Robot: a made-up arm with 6 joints.
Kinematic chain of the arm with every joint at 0, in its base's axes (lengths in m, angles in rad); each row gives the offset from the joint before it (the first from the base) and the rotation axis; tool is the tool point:
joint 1: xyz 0 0 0.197 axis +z
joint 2: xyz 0 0.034 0 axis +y
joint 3: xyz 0 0 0.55 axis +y
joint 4: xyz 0 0 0.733 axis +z
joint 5: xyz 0 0 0 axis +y
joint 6: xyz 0 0 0.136 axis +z
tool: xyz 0 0 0
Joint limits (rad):
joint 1: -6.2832..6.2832
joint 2: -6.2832..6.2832
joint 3: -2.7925..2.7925
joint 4: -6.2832..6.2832
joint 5: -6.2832..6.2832
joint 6: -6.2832..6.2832
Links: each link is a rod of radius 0.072 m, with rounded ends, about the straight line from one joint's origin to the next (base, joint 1, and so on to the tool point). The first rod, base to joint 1, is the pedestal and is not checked.
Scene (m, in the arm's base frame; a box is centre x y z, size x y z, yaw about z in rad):
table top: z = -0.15
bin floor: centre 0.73 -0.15 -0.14 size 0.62 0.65 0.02 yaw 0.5
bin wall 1: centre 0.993 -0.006 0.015 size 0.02 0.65 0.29 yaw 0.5
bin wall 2: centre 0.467 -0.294 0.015 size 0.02 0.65 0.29 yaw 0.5
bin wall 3: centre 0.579 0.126 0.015 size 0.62 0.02 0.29 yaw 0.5
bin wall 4: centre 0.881 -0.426 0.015 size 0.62 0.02 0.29 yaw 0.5
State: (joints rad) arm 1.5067 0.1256 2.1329 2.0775 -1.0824 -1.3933
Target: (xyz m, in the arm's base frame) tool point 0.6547 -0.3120 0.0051
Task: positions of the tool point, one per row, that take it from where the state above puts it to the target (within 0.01 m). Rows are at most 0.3 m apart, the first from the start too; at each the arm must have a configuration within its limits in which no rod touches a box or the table.
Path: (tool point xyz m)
1: 0.2554 0.6201 0.3931
2: 0.3503 0.5076 0.6116
3: 0.3440 0.3348 0.8153
4: 0.5323 0.3019 0.6781
5: 0.6775 0.1892 0.5167
6: 0.7514 0.0250 0.3435
7: 0.7419 -0.1543 0.1698
8: 0.6547 -0.3120 0.0051

